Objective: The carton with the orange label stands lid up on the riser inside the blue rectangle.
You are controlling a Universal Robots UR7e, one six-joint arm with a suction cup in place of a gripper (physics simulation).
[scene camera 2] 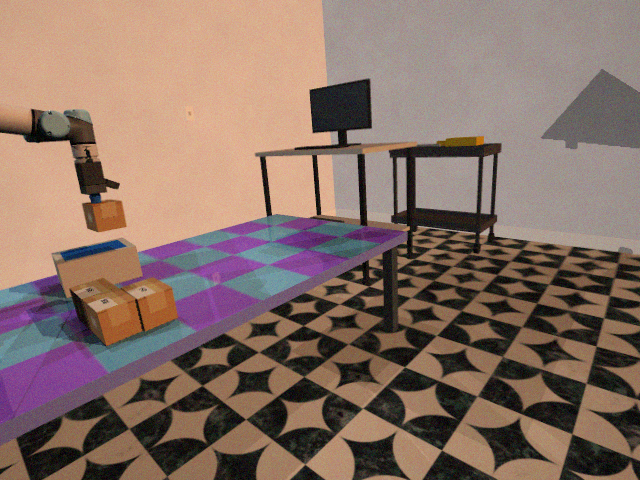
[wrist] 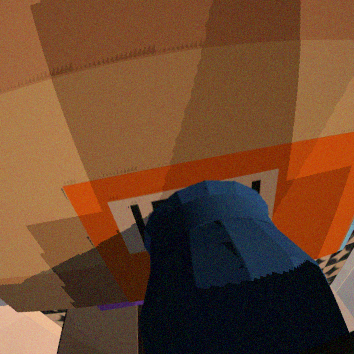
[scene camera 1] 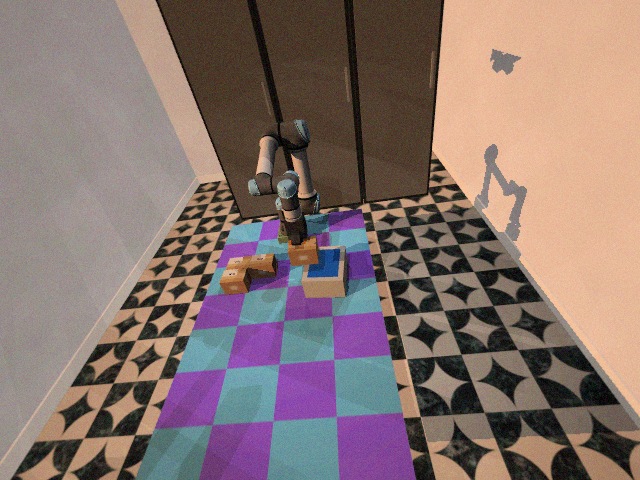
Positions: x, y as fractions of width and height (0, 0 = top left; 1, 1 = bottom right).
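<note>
There's a riser (scene camera 2: 0.18, 0.54) resting on the table, and you can see the riser (scene camera 1: 0.51, 0.58) again there. The suction cup (wrist: 0.62, 0.76) is visible as well.
</note>
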